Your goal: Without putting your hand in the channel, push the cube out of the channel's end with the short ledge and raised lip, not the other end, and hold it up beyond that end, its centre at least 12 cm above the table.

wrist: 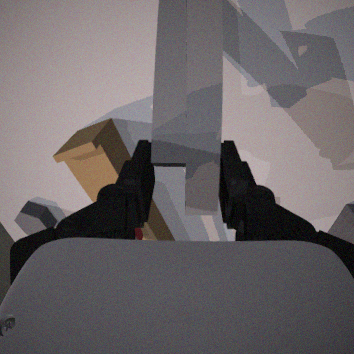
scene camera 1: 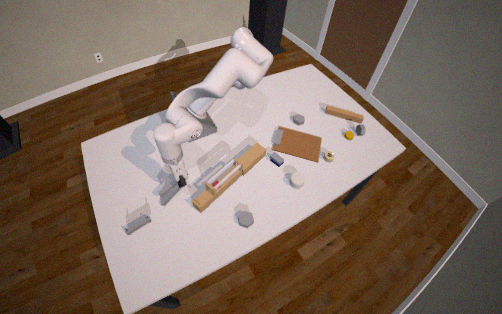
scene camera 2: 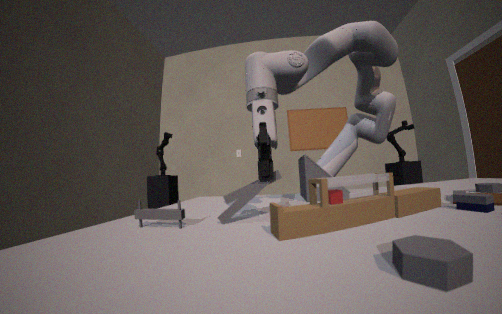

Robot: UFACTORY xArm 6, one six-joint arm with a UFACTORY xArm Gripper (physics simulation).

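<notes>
My gripper [scene camera 1: 182,183] [scene camera 2: 265,178] [wrist: 185,160] is shut on a long grey bar [scene camera 1: 171,194] [scene camera 2: 243,201] [wrist: 186,70]. The bar is raised off the table and slants down away from the fingers. The wooden channel [scene camera 1: 201,202] [scene camera 2: 310,218] [wrist: 92,172] lies beside the gripper, to the right in both scene views. The red cube [scene camera 1: 215,184] [scene camera 2: 335,196] sits inside it near the left arch, under a pale see-through cover. A sliver of the cube [wrist: 138,233] shows in the wrist view. The end lip is too small to make out.
A grey stand [scene camera 1: 137,224] [scene camera 2: 160,214] is at the left. A grey hexagonal block [scene camera 1: 245,218] [scene camera 2: 432,262] is in front of the channel. A navy-and-grey block [scene camera 1: 276,159] [scene camera 2: 474,201], a white cylinder [scene camera 1: 297,180] and a brown board [scene camera 1: 300,145] are to its right.
</notes>
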